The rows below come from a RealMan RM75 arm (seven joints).
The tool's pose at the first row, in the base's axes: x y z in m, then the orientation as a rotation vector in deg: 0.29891, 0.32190, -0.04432, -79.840, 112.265, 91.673
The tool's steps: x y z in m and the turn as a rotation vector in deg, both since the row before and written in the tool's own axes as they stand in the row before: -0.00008, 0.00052, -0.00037, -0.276, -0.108, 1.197; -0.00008, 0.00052, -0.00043, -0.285, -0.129, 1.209; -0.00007, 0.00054, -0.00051, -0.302, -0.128, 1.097; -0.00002, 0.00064, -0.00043, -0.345, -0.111, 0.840; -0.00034, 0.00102, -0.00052, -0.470, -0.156, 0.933; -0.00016, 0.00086, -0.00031, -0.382, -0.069, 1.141; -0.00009, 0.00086, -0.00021, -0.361, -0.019, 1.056; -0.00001, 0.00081, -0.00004, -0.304, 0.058, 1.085
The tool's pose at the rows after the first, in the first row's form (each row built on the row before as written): 0.29868, 0.32159, -0.04381, -78.909, 113.256, 92.564; 0.29848, 0.32123, -0.04327, -77.934, 114.238, 93.476; 0.29829, 0.32080, -0.04269, -77.040, 115.095, 94.358; 0.29798, 0.32041, -0.04210, -76.370, 115.677, 95.175; 0.29762, 0.32009, -0.04101, -75.609, 116.252, 96.200; 0.29721, 0.31987, -0.04021, -74.738, 117.128, 97.175; 0.29673, 0.31970, -0.03948, -73.972, 117.955, 98.071; 0.29619, 0.31964, -0.03888, -73.240, 118.884, 98.884
